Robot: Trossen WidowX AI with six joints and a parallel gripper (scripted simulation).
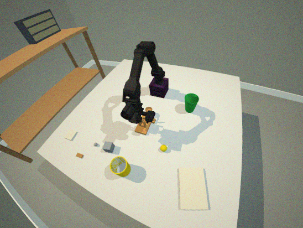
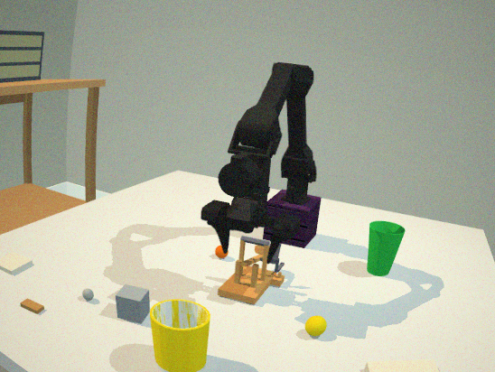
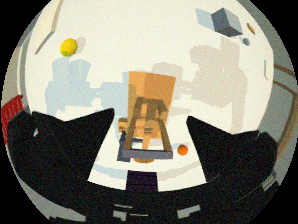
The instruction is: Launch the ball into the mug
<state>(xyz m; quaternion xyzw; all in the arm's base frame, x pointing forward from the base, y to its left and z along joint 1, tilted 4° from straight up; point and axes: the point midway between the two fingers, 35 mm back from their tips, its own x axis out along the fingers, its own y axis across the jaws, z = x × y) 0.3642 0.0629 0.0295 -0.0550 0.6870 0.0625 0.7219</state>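
The orange ball is 12 cm behind my gripper tip, 13 cm to the right of it and 6 cm below it. The rest, counted from my gripper tip: grey cube: 23 cm ahead, 10 cm to the right, 6 cm below; wooden catapult: 6 cm behind, 1 cm to the left, 3 cm below; yellow ball: 7 cm ahead, 19 cm to the left, 6 cm below.
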